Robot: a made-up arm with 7 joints.
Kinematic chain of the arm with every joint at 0, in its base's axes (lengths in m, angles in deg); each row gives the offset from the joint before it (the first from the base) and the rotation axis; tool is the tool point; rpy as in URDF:
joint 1: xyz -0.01 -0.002 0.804 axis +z
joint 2: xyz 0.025 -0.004 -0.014 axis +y
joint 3: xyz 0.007 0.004 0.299 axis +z
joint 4: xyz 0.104 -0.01 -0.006 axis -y
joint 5: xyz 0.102 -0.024 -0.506 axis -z
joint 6: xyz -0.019 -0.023 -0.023 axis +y
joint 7: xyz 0.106 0 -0.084 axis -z
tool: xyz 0.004 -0.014 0.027 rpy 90 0 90
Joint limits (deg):
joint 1: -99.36..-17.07
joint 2: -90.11..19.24
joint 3: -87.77..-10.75
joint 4: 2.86..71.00
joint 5: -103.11..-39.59
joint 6: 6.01..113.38
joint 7: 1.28..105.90
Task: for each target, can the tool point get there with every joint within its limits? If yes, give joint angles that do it. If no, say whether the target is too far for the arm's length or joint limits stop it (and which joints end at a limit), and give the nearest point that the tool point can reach.
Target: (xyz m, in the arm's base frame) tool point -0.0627 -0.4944 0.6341
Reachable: yes | joints -46.36 -29.29 -59.01 16.53 -60.95 46.56 61.13
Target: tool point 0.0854 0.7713 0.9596
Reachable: no: joint limits stop it (at a limit: joint 1, joint 2, joint 3, joint 4, joint 6, joint 7) | nearest point -0.1826 0.2338 0.5419 | short by 0.732 m
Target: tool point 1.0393 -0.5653 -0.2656
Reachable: no: too far | nearest point 0.5205 -0.3339 0.4988 | short by 0.952 m
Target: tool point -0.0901 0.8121 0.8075
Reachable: no: joint limits stop it (at a limit: joint 1, joint 2, joint 3, joint 4, joint 6, joint 7) | nearest point -0.2068 0.2406 0.5442 | short by 0.640 m
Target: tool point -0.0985 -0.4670 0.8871
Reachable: yes | joints -74.36 -63.48 -20.10 8.11 -78.92 86.35 50.36
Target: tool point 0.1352 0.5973 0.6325
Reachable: no: joint limits stop it (at a limit: joint 1, joint 2, joint 3, joint 4, joint 6, joint 7) | nearest point -0.1565 0.2197 0.5371 | short by 0.487 m
